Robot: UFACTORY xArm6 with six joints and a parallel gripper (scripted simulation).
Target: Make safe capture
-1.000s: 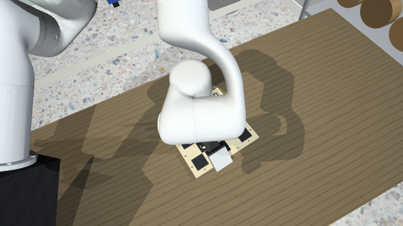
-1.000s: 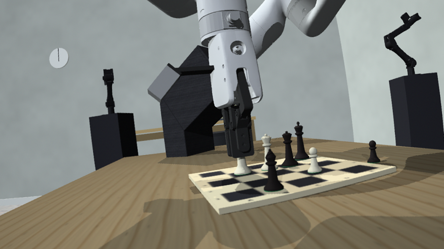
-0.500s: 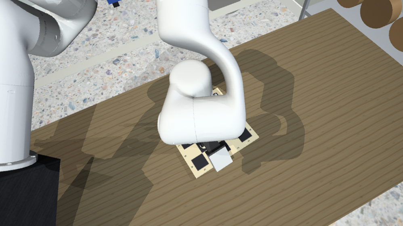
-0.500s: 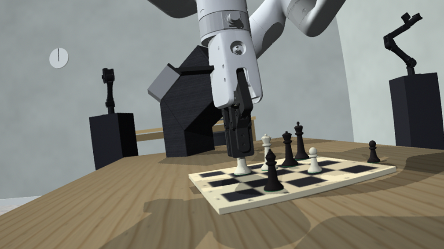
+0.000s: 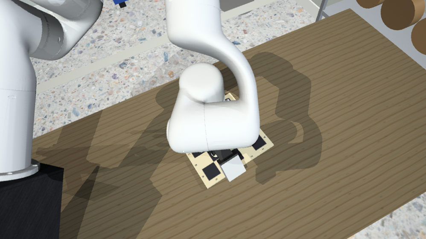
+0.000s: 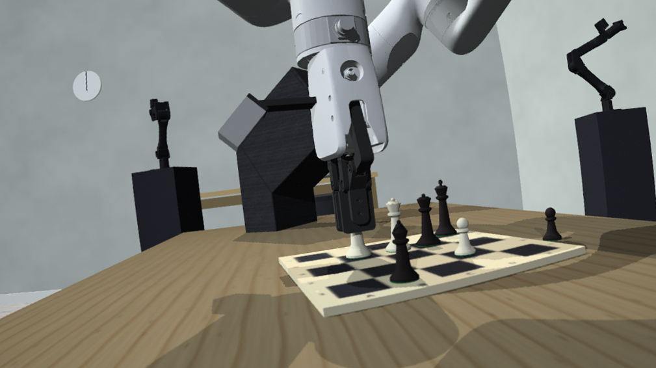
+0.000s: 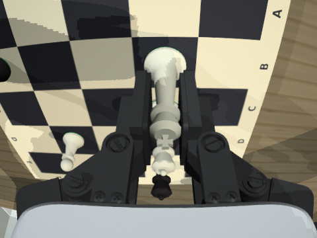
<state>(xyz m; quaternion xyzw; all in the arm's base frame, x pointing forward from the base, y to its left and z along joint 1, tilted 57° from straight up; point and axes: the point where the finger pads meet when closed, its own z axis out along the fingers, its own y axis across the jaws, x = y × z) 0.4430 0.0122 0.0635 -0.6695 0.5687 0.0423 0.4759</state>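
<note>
Now: the white king 1 cm below my hand. From my hand the other things lie so: black queen: 3 cm behind, 7 cm to the left, 2 cm below; then white queen: 2 cm behind, 4 cm to the left, 2 cm below; then chessboard: 2 cm ahead, 5 cm to the left, 5 cm below.
</note>
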